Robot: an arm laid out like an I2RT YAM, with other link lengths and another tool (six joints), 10 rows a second.
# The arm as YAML. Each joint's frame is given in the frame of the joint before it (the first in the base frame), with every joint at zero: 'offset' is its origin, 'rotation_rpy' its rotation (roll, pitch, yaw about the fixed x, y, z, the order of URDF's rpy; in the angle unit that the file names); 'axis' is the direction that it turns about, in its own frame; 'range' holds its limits. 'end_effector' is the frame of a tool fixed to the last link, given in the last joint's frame.
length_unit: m
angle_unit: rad
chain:
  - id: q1
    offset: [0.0, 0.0, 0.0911]
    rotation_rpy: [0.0, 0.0, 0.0]
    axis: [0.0, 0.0, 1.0]
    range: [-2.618, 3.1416]
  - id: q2
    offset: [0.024, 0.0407, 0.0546]
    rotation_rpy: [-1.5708, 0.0, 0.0]
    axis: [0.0, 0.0, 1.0]
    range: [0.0, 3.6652]
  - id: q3
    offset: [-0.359, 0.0, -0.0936]
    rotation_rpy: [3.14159, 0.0, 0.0]
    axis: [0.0, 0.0, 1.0]
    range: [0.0, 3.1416]
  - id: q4
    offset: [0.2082, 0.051, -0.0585]
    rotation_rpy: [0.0, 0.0, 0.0]
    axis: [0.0, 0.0, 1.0]
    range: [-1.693, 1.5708]
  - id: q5
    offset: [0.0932, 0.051, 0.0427]
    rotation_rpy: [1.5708, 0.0, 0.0]
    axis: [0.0, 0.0, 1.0]
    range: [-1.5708, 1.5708]
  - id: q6
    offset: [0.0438, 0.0, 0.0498]
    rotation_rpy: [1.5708, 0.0, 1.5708]
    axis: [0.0, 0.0, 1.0]
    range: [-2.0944, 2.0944]
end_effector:
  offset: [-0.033, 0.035, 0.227]
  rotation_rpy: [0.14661, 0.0, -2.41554]
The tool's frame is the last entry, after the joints.
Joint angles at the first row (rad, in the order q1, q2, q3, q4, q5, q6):
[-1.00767 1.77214 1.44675 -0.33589 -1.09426 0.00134]
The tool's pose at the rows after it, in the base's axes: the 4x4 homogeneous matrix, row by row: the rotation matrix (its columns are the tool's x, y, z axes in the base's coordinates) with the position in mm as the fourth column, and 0 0 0 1 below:
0.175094, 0.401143, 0.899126, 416.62; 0.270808, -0.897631, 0.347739, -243.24; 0.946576, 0.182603, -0.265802, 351.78; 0, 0, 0, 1
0.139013, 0.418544, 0.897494, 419.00; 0.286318, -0.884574, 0.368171, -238.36; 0.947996, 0.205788, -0.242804, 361.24; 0, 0, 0, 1
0.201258, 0.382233, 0.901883, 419.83; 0.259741, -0.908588, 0.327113, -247.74; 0.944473, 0.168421, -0.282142, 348.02; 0, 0, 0, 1
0.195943, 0.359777, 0.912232, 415.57; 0.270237, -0.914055, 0.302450, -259.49; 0.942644, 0.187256, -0.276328, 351.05; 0, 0, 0, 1
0.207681, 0.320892, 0.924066, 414.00; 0.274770, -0.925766, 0.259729, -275.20; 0.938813, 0.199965, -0.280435, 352.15; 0, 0, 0, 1
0.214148, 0.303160, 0.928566, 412.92; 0.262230, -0.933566, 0.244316, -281.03; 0.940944, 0.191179, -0.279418, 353.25; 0, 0, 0, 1
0.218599, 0.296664, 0.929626, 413.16; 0.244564, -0.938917, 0.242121, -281.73; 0.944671, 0.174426, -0.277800, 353.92; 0, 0, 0, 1
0.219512, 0.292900, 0.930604, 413.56; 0.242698, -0.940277, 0.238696, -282.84; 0.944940, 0.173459, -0.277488, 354.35; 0, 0, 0, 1
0.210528, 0.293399, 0.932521, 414.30; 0.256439, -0.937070, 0.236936, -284.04; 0.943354, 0.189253, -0.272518, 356.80; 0, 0, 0, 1
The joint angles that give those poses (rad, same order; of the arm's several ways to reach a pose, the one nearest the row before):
[-1.01301 1.77214 1.44673 -0.30880 -1.16064 0.02346]
[-1.00729 1.77215 1.44941 -0.27561 -1.18849 0.03375]
[-1.00652 1.77213 1.44977 -0.31221 -1.12707 0.04139]
[-1.02941 1.77251 1.44978 -0.28974 -1.12860 0.04406]
[-1.04621 1.77253 1.45021 -0.26115 -1.10343 0.06312]
[-1.05382 1.77252 1.45017 -0.25157 -1.09540 0.08336]
[-1.05421 1.77253 1.45017 -0.25042 -1.09274 0.10280]
[-1.05421 1.77252 1.45017 -0.24625 -1.08969 0.10852]
[-1.05460 1.77253 1.45019 -0.23099 -1.09236 0.10699]

